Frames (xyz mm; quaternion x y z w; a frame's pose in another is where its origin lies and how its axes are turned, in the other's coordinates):
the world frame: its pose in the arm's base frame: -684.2 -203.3 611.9 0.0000 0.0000 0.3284 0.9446
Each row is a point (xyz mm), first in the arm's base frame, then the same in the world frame.
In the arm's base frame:
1: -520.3 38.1 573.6
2: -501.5 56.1 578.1
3: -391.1 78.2 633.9
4: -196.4 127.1 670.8
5: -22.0 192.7 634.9
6: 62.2 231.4 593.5
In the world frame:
1: 278.3 87.7 -38.3
2: 304.2 90.1 -33.8
3: 404.5 39.0 22.0
4: 587.6 -43.5 58.9
5: 765.0 -100.2 23.0
6: 855.1 -122.1 -18.4

